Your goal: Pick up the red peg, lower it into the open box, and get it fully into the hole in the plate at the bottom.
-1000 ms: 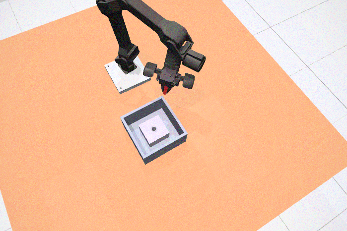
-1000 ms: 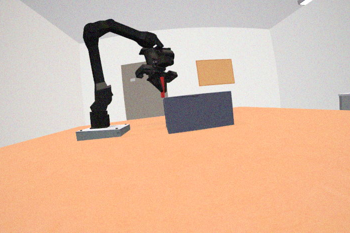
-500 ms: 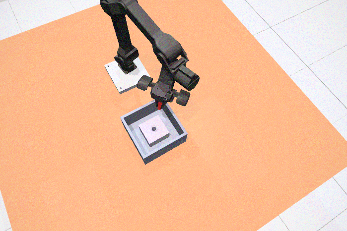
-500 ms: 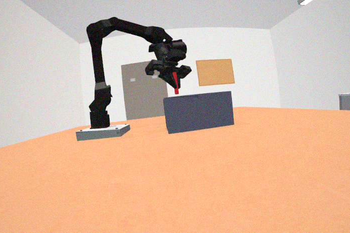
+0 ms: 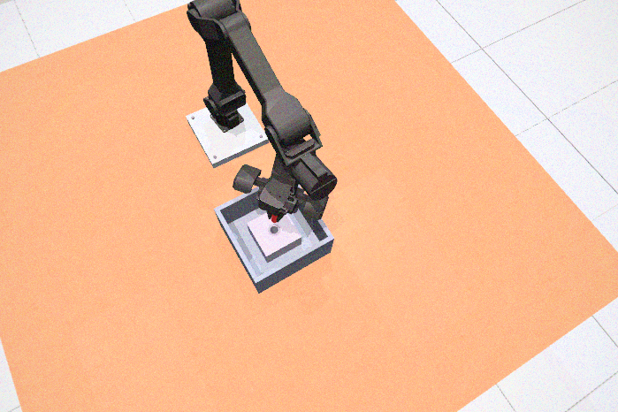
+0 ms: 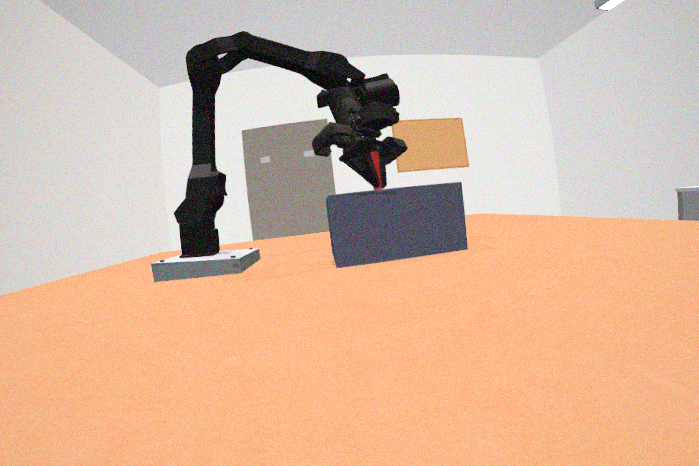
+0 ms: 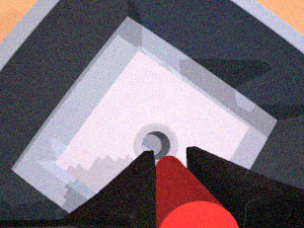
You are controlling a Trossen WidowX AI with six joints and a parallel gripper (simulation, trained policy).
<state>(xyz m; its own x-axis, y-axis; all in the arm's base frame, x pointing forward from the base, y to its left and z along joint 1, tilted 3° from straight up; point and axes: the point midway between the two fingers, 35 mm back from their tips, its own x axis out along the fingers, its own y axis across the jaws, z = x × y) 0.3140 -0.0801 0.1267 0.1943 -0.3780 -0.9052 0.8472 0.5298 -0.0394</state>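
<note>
My gripper tip is 20 mm below the red peg and 10 mm to the right of it. Also, from my gripper tip: grey box 80 mm below.
</note>
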